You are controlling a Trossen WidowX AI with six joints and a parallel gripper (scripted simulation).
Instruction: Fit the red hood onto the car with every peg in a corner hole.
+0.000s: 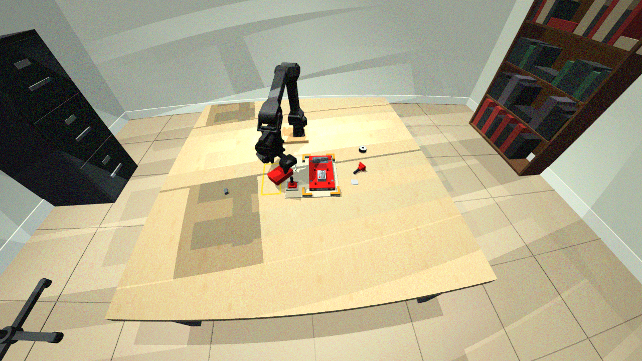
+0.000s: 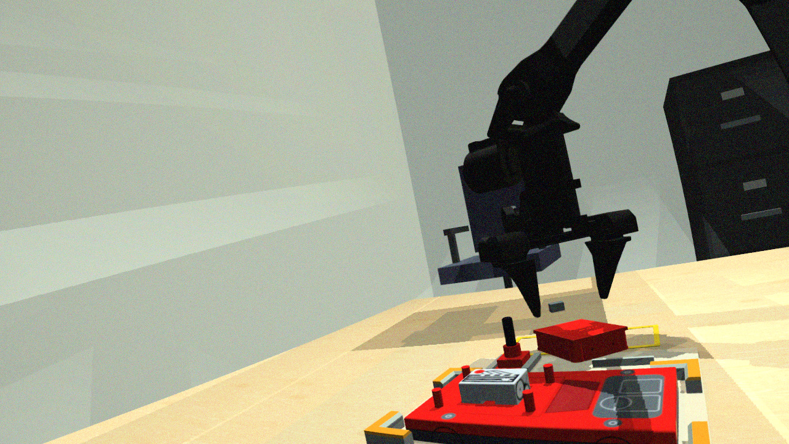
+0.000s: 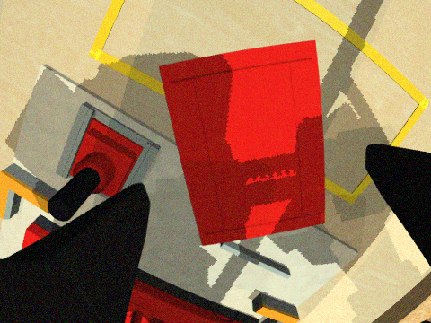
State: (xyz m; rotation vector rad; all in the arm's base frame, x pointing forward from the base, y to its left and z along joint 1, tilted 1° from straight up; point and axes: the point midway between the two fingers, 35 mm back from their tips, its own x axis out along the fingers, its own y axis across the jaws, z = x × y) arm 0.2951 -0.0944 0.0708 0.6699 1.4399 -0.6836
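Right now my gripper tip is 30 mm above the red hood. Round my gripper tip: grey engine block: 180 mm to the left, 40 mm ahead, 30 mm below; wheel: 410 mm to the left, 150 mm behind, 40 mm below.
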